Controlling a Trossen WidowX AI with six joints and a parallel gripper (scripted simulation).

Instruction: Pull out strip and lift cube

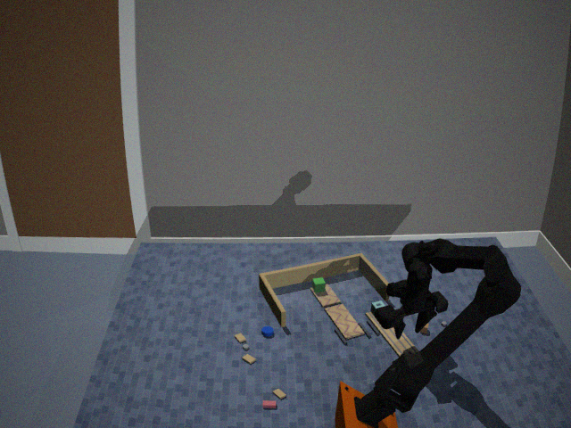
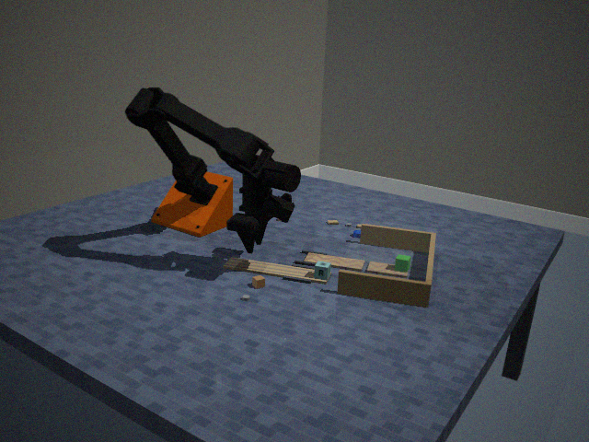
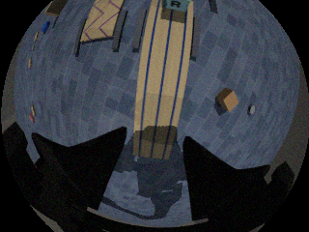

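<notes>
The teal labelled cube lies 150 mm ahead of my gripper tip, 50 mm to the left of it and 30 mm below it. The rest, counted from my gripper tip: blue object (90 mm ahead, 350 mm to the left, 40 mm below); then zigzag strip (130 mm ahead, 150 mm to the left, 50 mm below); then tan cube (70 mm ahead, 70 mm to the right, 40 mm below).
</notes>
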